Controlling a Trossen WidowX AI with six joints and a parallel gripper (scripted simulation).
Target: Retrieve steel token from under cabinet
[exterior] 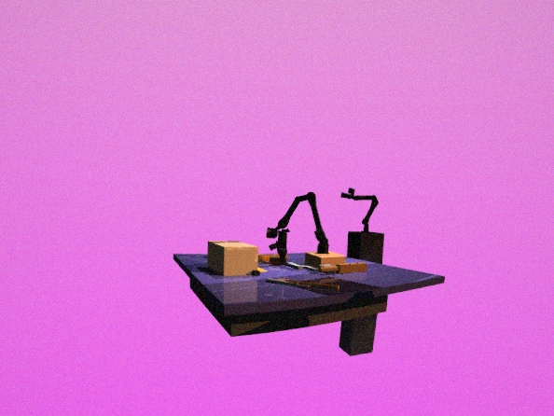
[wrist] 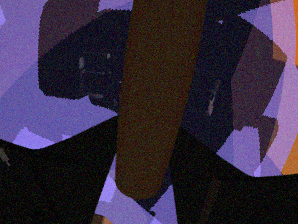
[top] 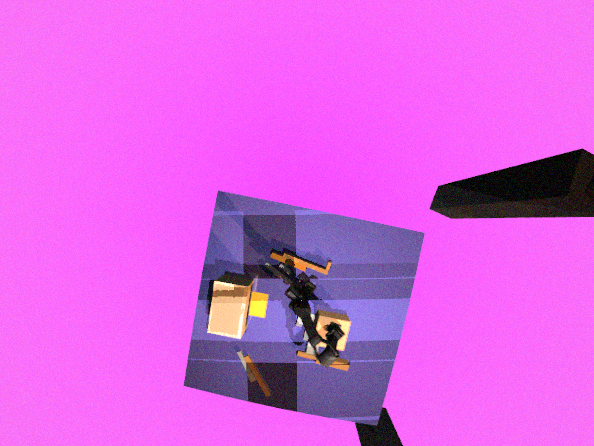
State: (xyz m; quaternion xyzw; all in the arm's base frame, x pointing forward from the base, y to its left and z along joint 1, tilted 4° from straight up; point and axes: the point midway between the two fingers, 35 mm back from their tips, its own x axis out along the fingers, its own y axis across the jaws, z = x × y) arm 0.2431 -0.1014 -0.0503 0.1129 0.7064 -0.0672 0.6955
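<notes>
The grey bar is 5 cm behind my gripper tip and 13 cm to the left of it. Also, from my gripper tip: small white piece: 15 cm ahead, 9 cm to the right; orange block: 26 cm behind, 34 cm to the left, 1 cm above; orange bar: 15 cm ahead, 14 cm to the right, 1 cm above.
</notes>
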